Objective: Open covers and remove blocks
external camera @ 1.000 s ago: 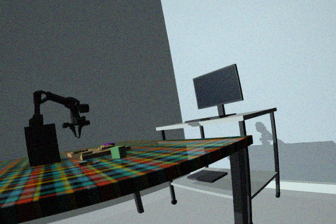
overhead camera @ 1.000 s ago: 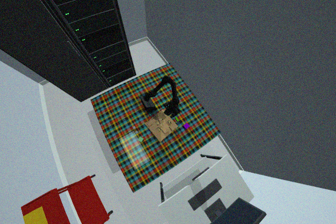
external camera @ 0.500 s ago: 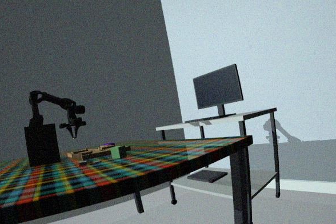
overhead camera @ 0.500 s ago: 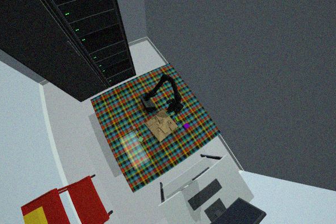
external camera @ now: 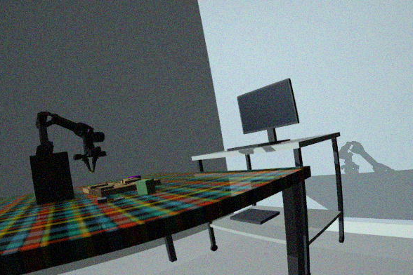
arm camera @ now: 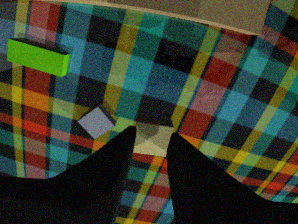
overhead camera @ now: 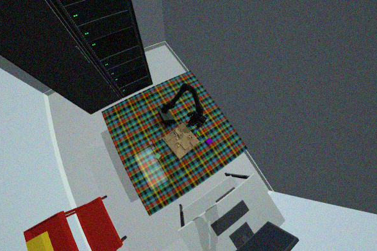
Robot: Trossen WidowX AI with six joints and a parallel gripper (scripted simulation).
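The bright green block lies 120 mm ahead of my gripper tip, 90 mm below it and 20 mm to the left of it. Also, from my gripper tip: purple block (250 mm ahead, 90 mm to the left, 80 mm below); grey piece (520 mm to the right, 90 mm below, 20 mm ahead); pale green block (490 mm to the right, 190 mm ahead, 70 mm below).
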